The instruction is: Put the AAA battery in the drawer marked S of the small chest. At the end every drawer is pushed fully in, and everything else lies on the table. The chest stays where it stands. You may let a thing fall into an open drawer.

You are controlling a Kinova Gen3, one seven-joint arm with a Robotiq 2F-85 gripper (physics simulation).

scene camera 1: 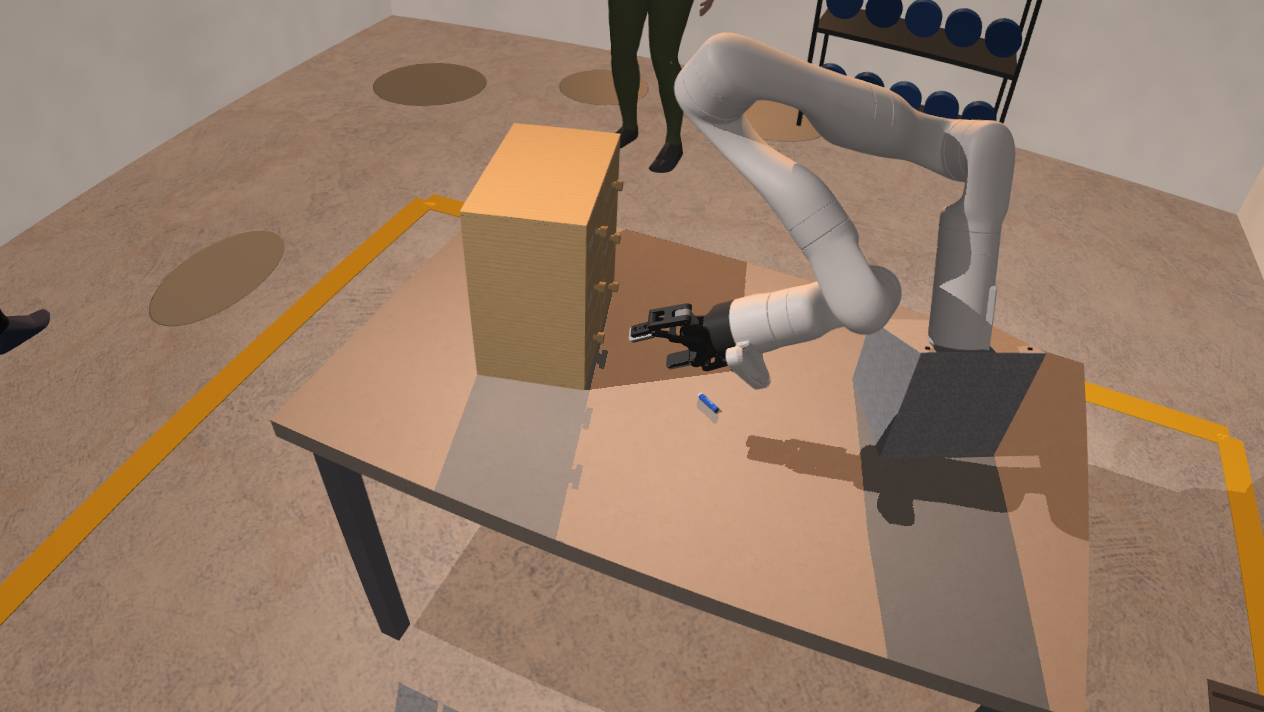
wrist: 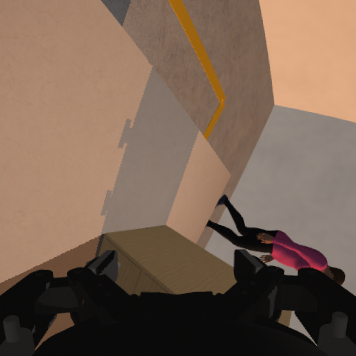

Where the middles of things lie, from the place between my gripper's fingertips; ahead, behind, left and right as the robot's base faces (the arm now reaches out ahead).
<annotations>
Now: hand 22 cm short of the drawer (scene camera 1: 594, 286), 15 cm to the left of it and 5 cm above it.
</annotations>
